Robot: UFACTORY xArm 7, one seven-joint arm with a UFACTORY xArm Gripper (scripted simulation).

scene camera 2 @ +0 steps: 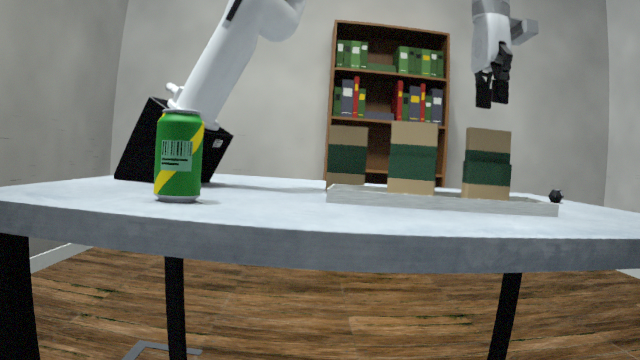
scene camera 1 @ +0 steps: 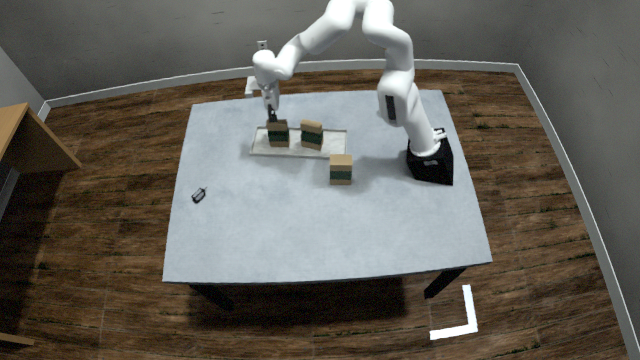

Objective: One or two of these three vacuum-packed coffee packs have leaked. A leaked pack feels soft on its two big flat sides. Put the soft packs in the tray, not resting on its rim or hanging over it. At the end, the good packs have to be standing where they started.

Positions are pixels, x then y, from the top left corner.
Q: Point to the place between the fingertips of the gripper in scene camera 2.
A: At 491, 105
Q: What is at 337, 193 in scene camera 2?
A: A shallow grey tray.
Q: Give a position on a shallow grey tray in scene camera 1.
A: At 335, 140
